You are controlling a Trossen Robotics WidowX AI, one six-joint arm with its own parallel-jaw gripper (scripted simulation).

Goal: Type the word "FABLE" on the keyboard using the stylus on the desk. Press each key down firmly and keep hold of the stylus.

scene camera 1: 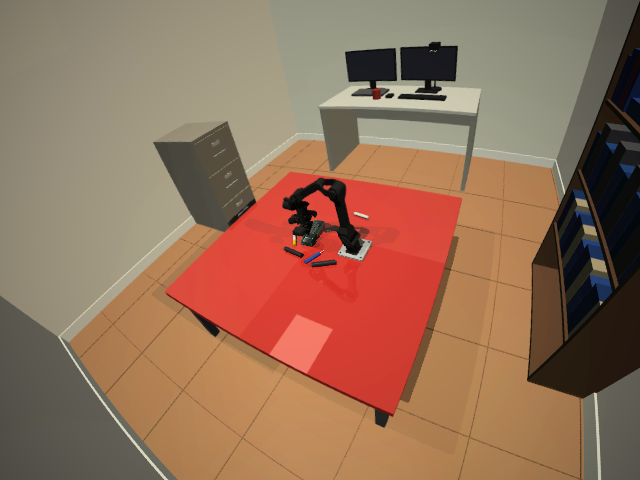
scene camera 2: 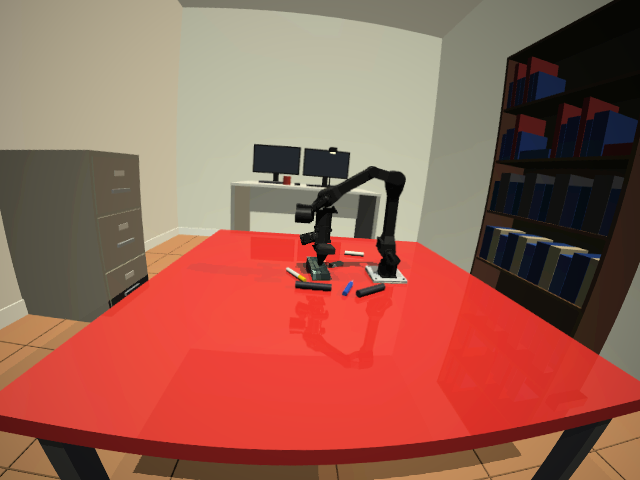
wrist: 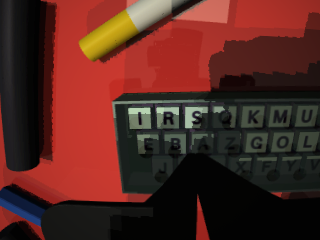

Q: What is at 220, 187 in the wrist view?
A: The gripper.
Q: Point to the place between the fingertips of the gripper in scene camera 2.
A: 319, 265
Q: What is the gripper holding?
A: Nothing.
